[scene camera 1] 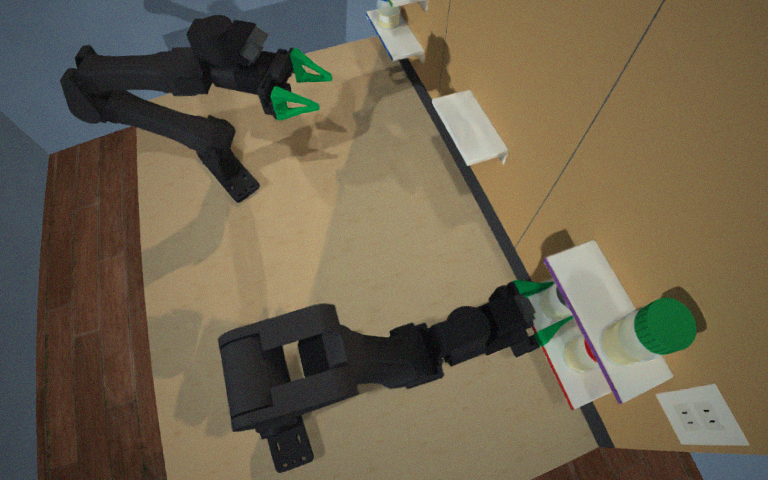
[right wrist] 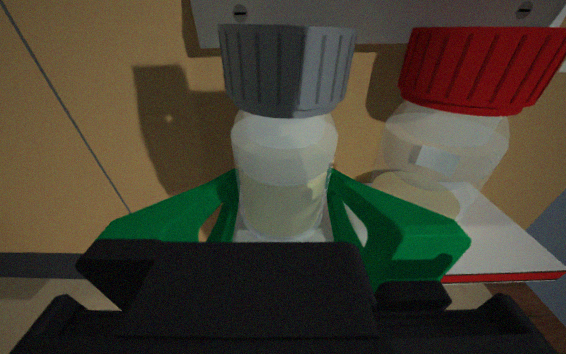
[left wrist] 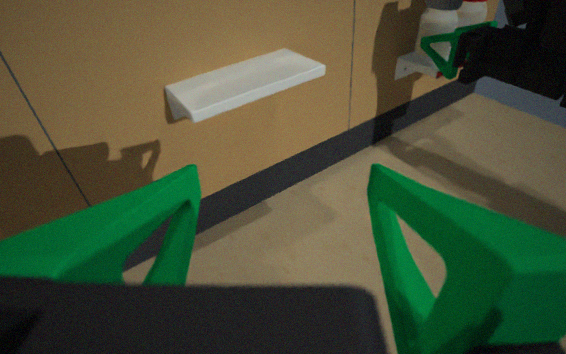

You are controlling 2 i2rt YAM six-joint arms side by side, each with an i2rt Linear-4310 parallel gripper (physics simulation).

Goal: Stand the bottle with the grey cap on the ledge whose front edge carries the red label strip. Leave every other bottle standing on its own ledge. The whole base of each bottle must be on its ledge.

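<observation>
The grey-capped bottle is upright over the left part of the red-strip ledge. My right gripper is shut on its body, one finger on each side. The ledge shows white around the bottle's base in the right wrist view; the base's lower edge is partly hidden, so I cannot tell whether it touches. The red-capped bottle stands on the same ledge, to the right, apart from it. My left gripper is open and empty, far away.
A purple-edged ledge overhangs the red-strip ledge and bears a green-capped bottle. A bare white ledge is on the wall. A blue-edged ledge with a bottle is at the top.
</observation>
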